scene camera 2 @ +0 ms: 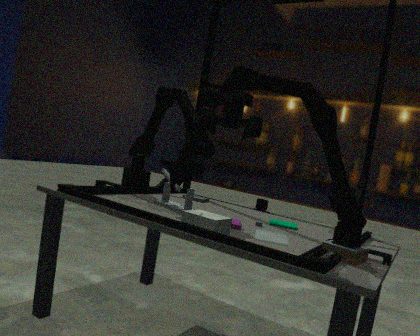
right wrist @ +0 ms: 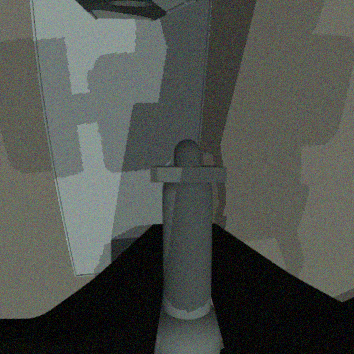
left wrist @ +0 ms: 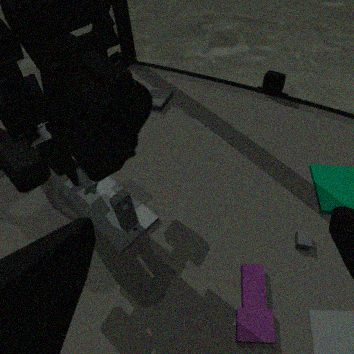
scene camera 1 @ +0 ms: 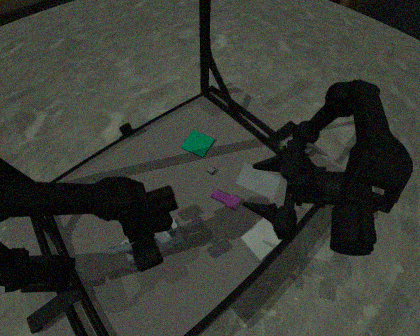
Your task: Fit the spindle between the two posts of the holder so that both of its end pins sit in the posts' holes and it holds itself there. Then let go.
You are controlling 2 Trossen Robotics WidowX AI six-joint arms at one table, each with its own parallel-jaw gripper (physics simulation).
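Pixels of known places: left gripper, fingertip midpoint: [scene camera 2: 228,136] [left wrist: 213,224] [scene camera 1: 248,184]; right gripper, fingertip midpoint: [scene camera 2: 173,189] [right wrist: 183,234] [left wrist: 79,180] [scene camera 1: 145,245]; left arm's base at its link origin: [scene camera 2: 346,244]; right arm's base at its link origin: [scene camera 2: 137,169] [left wrist: 14,89] [scene camera 1: 38,273].
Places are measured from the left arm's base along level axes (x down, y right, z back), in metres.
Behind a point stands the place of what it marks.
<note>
The grey holder [scene camera 2: 189,199] @(x -0.009, y -0.061, z -0.578 m) [left wrist: 124,209] @(x -0.020, y -0.058, z -0.578 m) stands on the table with two upright posts on a pale base; in scene camera 1 the right arm partly covers it. In the right wrist view its base [right wrist: 92,200] @(x 0.031, y -0.029, z -0.684 m) lies below the spindle, and a post is cut off at the top. My right gripper [right wrist: 183,234] @(x -0.031, y -0.069, z -0.665 m) is shut on the grey spindle [right wrist: 187,250] @(x -0.052, y -0.065, z -0.652 m), whose collar and rounded end pin point up the picture. The spindle is over the base; whether a pin touches a post cannot be told. My left gripper [scene camera 1: 250,185] @(x -0.253, y -0.117, z -0.396 m) [left wrist: 213,224] @(x -0.253, y -0.117, z -0.396 m) is open and empty, away from the holder.
A magenta piece [scene camera 1: 226,198] @(x 0.024, y -0.041, z -0.369 m) [left wrist: 254,300] @(x 0.024, y -0.038, z -0.370 m), a small grey cube [scene camera 1: 211,170] @(x 0.025, y 0.082, z -0.358 m) [left wrist: 304,239] @(x 0.025, y 0.083, z -0.356 m) and a green square [scene camera 1: 198,143] @(x 0.030, y 0.221, z -0.339 m) [scene camera 2: 283,224] @(x 0.030, y 0.196, z -0.321 m) lie on the table. Two pale blocks lie near the left gripper. A black block [left wrist: 274,82] @(x 0.001, y 0.414, z -0.575 m) stands at the far edge.
</note>
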